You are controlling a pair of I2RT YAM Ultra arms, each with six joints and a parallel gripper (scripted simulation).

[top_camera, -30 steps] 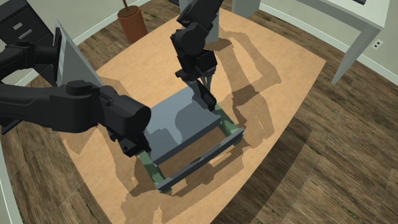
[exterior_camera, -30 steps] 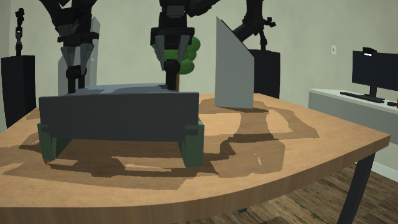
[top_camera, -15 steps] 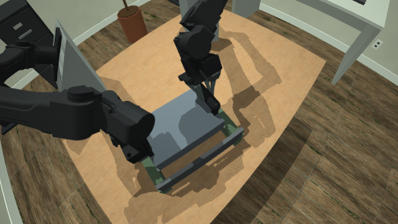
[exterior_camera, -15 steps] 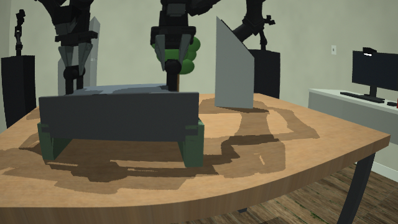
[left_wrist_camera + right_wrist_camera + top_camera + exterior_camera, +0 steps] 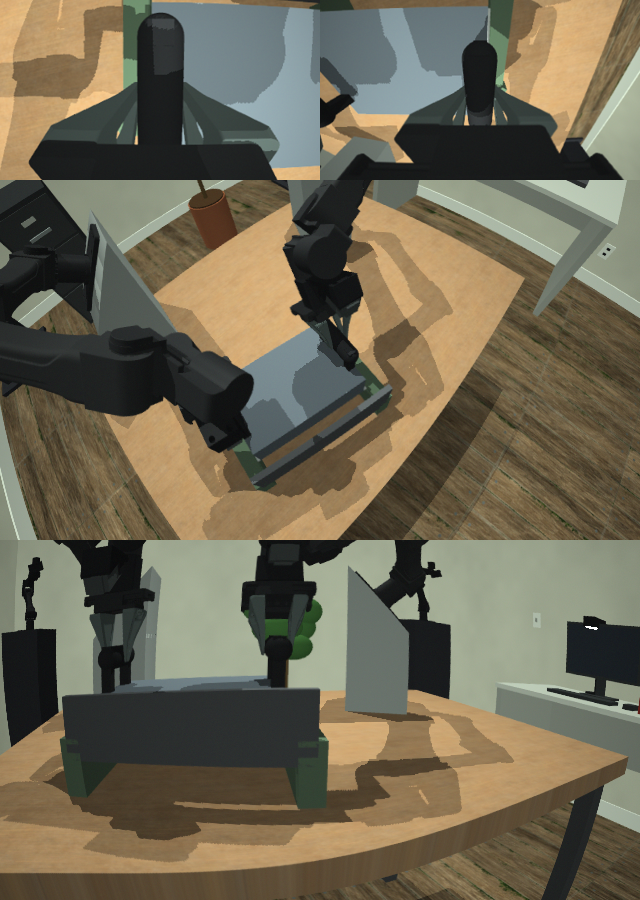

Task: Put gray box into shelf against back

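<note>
My left gripper is now 12 cm to the left of the gray box, 5 cm above it and 1 cm past it. Round my left hand: dark back panel: 13 cm to the right, 11 cm ahead, 7 cm below.
Right now the gray box is 1 cm ahead of my right hand, 12 cm to the left of it and 5 cm below it. The rest, counted from my right hand: dark back panel: 13 cm ahead, 11 cm to the left, 7 cm below.
</note>
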